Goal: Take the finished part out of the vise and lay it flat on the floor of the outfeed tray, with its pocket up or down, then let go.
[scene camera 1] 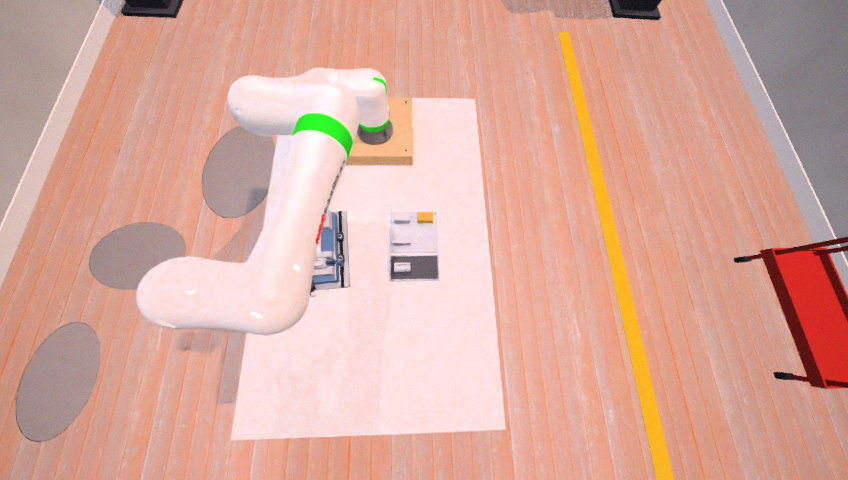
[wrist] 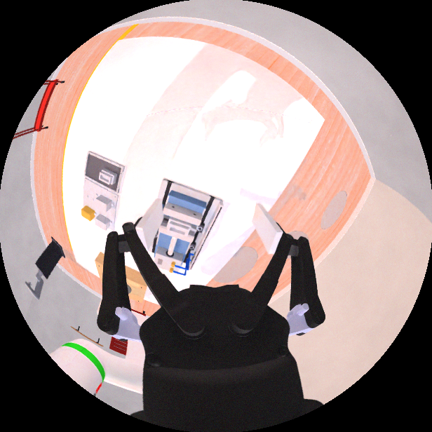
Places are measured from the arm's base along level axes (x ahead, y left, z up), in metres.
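Pixels of known places: arm's base, origin of its link: (scene camera 1: 375,130).
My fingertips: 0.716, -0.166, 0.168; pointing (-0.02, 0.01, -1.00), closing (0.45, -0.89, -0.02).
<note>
For each thing: its top centre in the pictures, then the offset to it from my fingertips, as dx, dy, dz.
- vise, centre of its top: (scene camera 1: 314,243) -0.210, -0.004, -0.132
- light grey part, centre of its top: (scene camera 1: 402,266) -0.149, +0.301, -0.190
- light plate, centre of its top: (scene camera 1: 413,231) -0.295, +0.340, -0.223
- yellow block, centre of its top: (scene camera 1: 425,216) -0.348, +0.383, -0.187
The vise (scene camera 1: 328,240) (wrist: 187,200) stands on the white mat, partly hidden by the arm in the scene view. In the wrist view, the finished part (wrist: 178,227), light grey, sits between its jaws with its pocket facing up. The outfeed tray (scene camera 1: 423,268) (wrist: 96,165) has a dark floor and stands beside the vise; another light grey part (scene camera 1: 402,267) (wrist: 106,176) lies in it. My gripper (wrist: 208,210) is wide open and empty, high above the vise and off to one side of the part. The arm hides it almost wholly in the scene view.
A light plate (scene camera 1: 425,237) with grey blocks and a yellow block (scene camera 1: 424,217) (wrist: 88,213) adjoins the tray. Blue hoses (wrist: 181,273) stick out at the vise's end. The wooden robot base (scene camera 1: 401,139) stands behind. A red cart (scene camera 1: 815,315) is far right.
</note>
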